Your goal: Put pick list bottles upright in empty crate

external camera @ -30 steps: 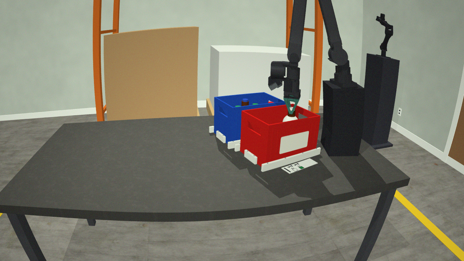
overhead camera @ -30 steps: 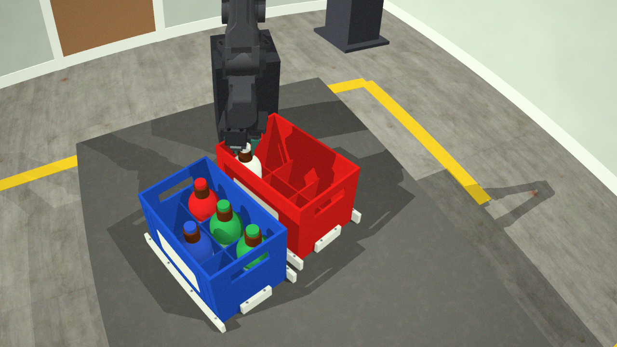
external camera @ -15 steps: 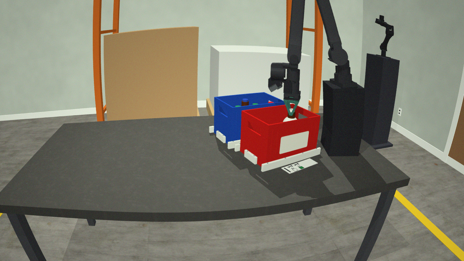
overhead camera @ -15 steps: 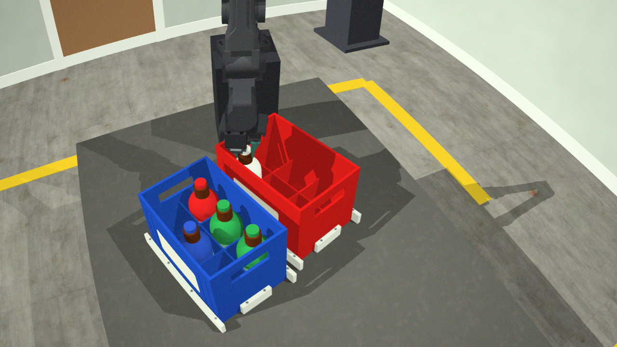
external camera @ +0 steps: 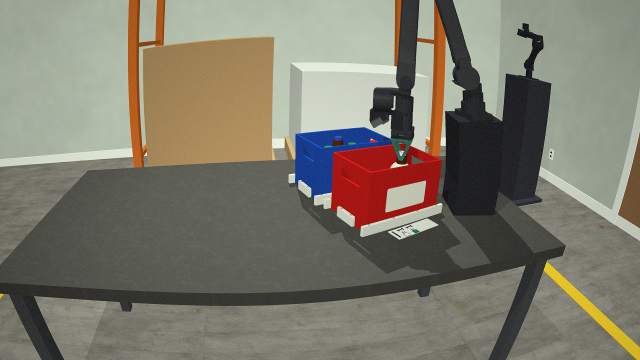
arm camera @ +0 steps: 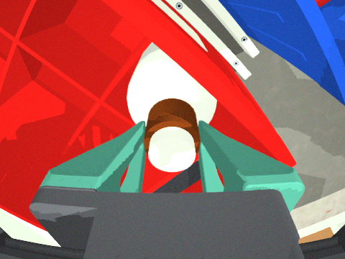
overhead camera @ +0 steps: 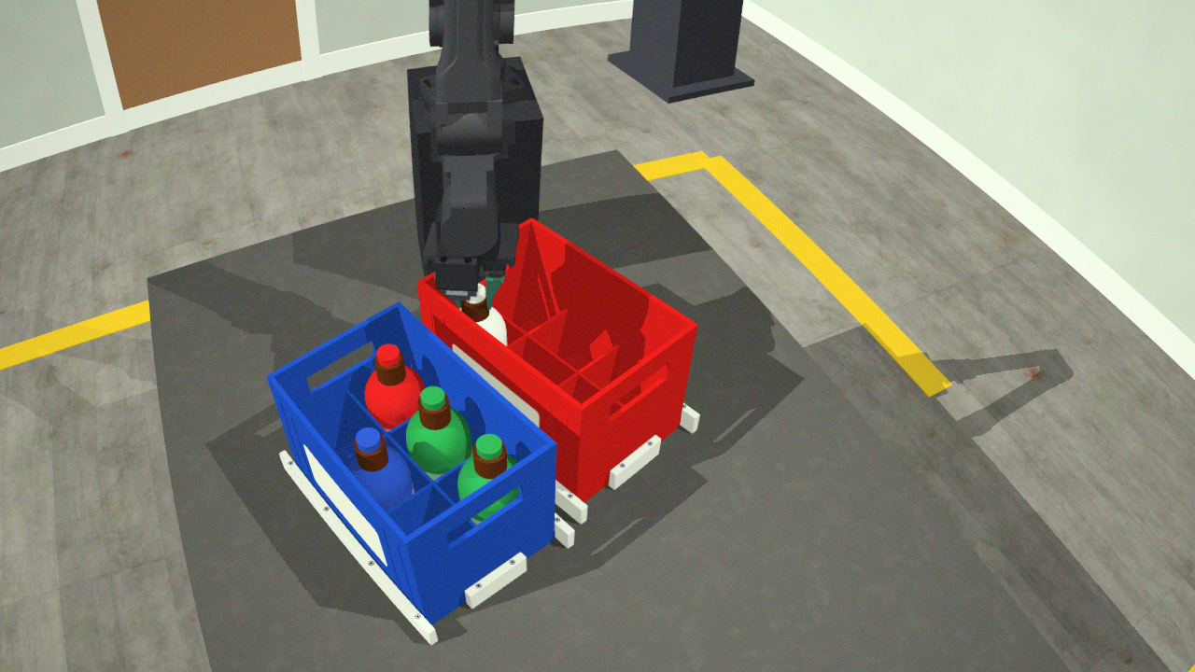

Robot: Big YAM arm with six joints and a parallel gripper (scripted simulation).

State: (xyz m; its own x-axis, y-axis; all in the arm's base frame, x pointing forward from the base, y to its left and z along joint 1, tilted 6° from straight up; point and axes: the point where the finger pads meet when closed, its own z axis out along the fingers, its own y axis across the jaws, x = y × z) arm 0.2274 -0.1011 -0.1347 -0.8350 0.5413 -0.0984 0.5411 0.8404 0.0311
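Right now my hand is 13 cm short of the green bottle, 11 cm to the left of it and 6 cm above it. The rest, counted from my hand: red bottle (13 cm to the right, 6 cm below, 4 cm ahead); white-label bottle (6 cm below); red crate (7 cm to the left, 7 cm below, 7 cm ahead).
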